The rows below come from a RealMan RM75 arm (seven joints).
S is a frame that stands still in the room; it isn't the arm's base.
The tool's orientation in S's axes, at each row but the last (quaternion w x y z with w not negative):
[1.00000 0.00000 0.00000 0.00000]
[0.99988 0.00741 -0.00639 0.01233]
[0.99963 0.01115 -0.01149 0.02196]
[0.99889 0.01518 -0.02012 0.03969]
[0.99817 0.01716 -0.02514 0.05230]
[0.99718 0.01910 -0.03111 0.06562]
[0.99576 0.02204 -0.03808 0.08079]
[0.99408 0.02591 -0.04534 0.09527]
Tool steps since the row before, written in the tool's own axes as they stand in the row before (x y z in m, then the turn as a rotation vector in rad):
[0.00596 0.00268 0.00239 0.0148 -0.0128 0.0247]
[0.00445 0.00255 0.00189 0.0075 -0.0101 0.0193]
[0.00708 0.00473 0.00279 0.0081 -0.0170 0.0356]
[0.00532 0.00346 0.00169 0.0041 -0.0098 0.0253]
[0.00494 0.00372 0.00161 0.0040 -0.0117 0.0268]
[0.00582 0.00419 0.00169 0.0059 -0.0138 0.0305]
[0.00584 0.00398 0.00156 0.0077 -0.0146 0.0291]
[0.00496 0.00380 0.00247 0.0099 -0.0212 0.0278]
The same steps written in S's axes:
[0.00596 0.00268 0.00239 0.0148 -0.0128 0.0247]
[0.00436 0.00263 0.00198 0.0075 -0.0102 0.0192]
[0.00680 0.00497 0.00306 0.0080 -0.0174 0.0354]
[0.00496 0.00381 0.00201 0.0039 -0.0102 0.0252]
[0.00444 0.00415 0.00198 0.0039 -0.0122 0.0266]
[0.00510 0.00483 0.00220 0.0058 -0.0142 0.0303]
[0.00499 0.00478 0.00217 0.0078 -0.0146 0.0290]
[0.00391 0.00451 0.00309 0.0114 -0.0206 0.0277]

